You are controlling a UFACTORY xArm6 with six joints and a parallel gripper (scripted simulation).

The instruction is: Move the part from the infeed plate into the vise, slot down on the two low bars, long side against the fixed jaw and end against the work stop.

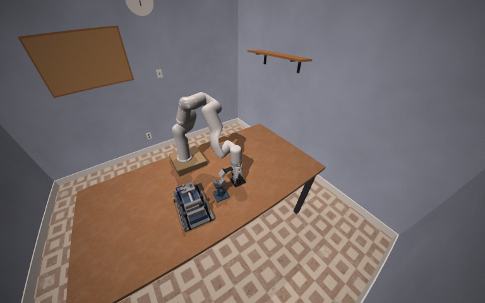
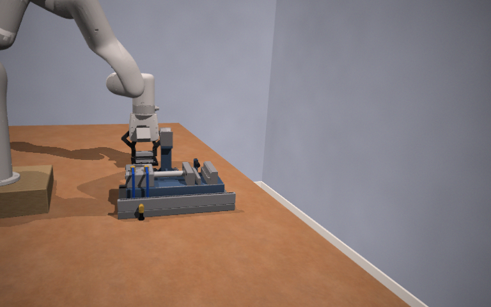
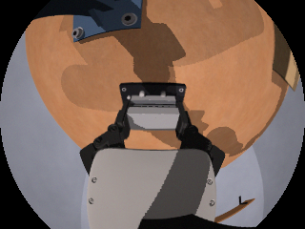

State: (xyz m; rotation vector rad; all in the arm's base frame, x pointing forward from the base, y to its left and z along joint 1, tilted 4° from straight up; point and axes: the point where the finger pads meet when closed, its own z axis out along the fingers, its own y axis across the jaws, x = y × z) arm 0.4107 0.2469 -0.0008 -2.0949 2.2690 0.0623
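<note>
The part is 1 cm below my hand. Also, from my hand: black infeed plate: 3 cm below, 1 cm to the left; post: 16 cm to the right, 5 cm ahead, 2 cm above; black work stop: 31 cm to the right, 10 cm ahead, 5 cm above.
</note>
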